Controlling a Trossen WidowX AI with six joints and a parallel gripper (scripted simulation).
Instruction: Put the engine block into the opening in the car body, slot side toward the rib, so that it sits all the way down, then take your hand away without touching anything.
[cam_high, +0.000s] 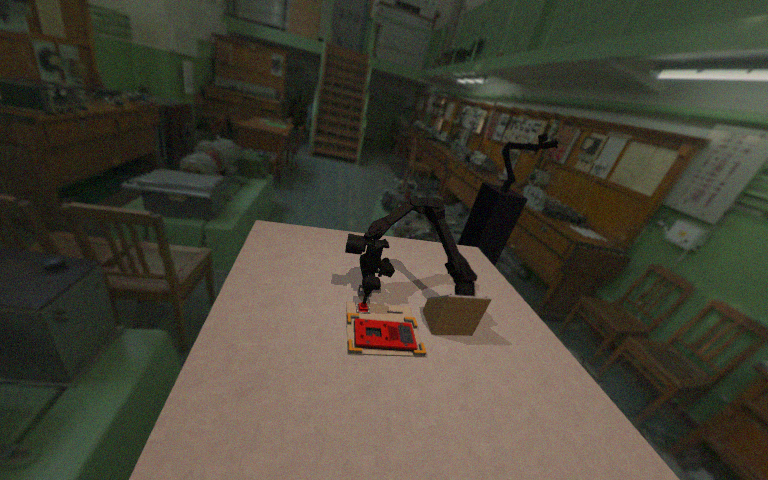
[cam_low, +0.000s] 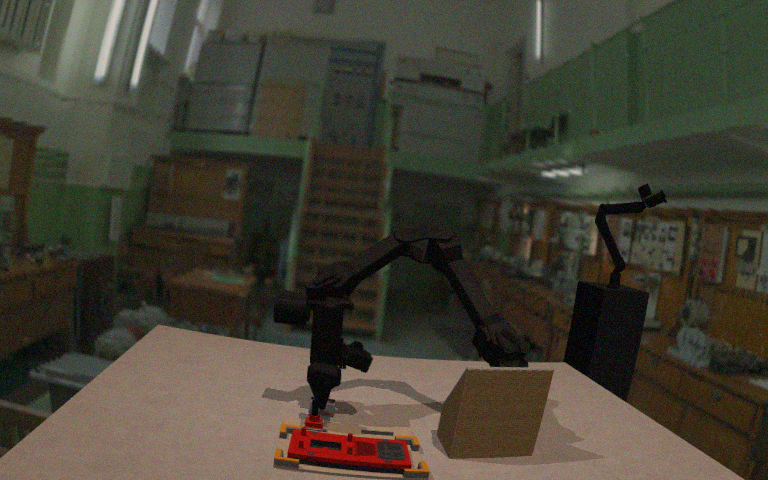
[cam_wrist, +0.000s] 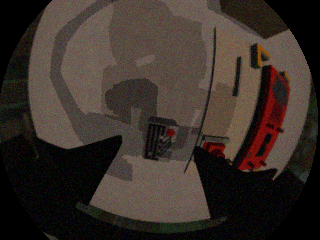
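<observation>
The engine block lies 2 cm below my gripper tip. Round my gripper tip: dark post: 2 cm ahead, 9 cm to the left, 1 cm above.
</observation>
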